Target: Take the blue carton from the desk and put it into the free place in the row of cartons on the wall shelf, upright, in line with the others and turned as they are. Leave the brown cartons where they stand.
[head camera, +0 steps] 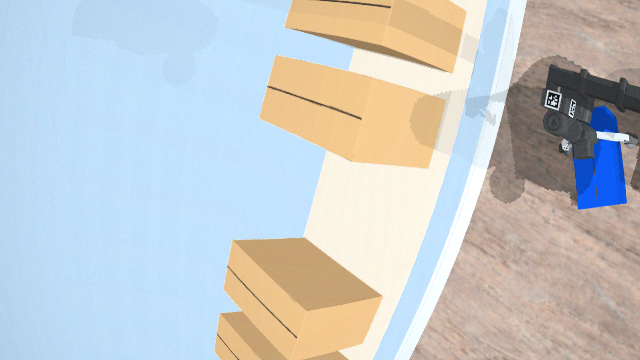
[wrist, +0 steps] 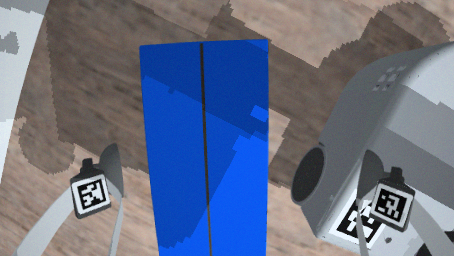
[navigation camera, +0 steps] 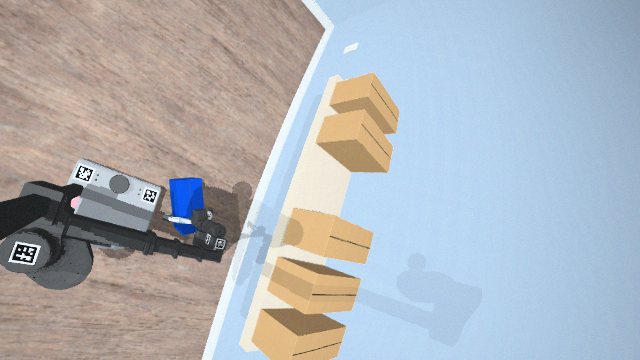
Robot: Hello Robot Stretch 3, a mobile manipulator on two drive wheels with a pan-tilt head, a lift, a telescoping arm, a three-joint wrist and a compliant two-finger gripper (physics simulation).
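Where they show: gripper, fingertip midpoint: point(head camera: 599, 145) point(wrist: 238, 168) point(navigation camera: 187, 213); robot's base, link origin: point(navigation camera: 119, 183).
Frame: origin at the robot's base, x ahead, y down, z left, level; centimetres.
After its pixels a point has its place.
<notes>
The blue carton point(head camera: 611, 175) @[x 3.7, y -18.0, z -25.1 cm] point(navigation camera: 184, 195) @[x 4.9, y -18.1, z -26.9 cm] point(wrist: 175, 125) @[x -2.0, y -18.0, z -36.3 cm] stands on the wood-coloured surface, with a dark line along its top. A separate desk cannot be made out. My gripper point(head camera: 598, 143) @[x -2.2, y -22.5, z -29.7 cm] point(navigation camera: 188, 216) @[x -2.2, y -22.5, z -29.7 cm] point(wrist: 238, 168) @[x -2.2, y -22.5, z -29.7 cm] is open above the carton, near one end. In the wrist view the carton shows between the fingers, apart from both; its near end is cut off. The wall shelf point(head camera: 370, 210) @[x 23.7, y -67.3, z -59.1 cm] point(navigation camera: 320, 185) @[x 23.9, y -67.3, z -58.6 cm] carries a row of brown cartons with dark lines on top. The free place lies between one brown carton point(head camera: 400, 120) @[x 5.6, y -77.6, z -48.6 cm] point(navigation camera: 310, 232) @[x 6.1, y -78.1, z -48.6 cm] and another brown carton point(head camera: 340, 320) @[x 40.8, y -76.6, z -50.2 cm] point(navigation camera: 340, 155) @[x 36.6, y -72.0, z -59.8 cm].
The robot's base point(navigation camera: 117, 207) @[x -8.7, y -16.0, z -2.4 cm] point(wrist: 365, 120) @[x -10.5, y -12.8, z -17.0 cm] is close beside the blue carton, on the side away from the wall, behind one finger in the wrist view. The arm point(head camera: 602, 90) @[x -10.0, y -56.5, z -23.2 cm] point(navigation camera: 112, 232) @[x -9.5, y -57.1, z -2.0 cm] runs alongside. More brown cartons point(head camera: 425, 30) point(navigation camera: 300, 335) stand along the shelf.
</notes>
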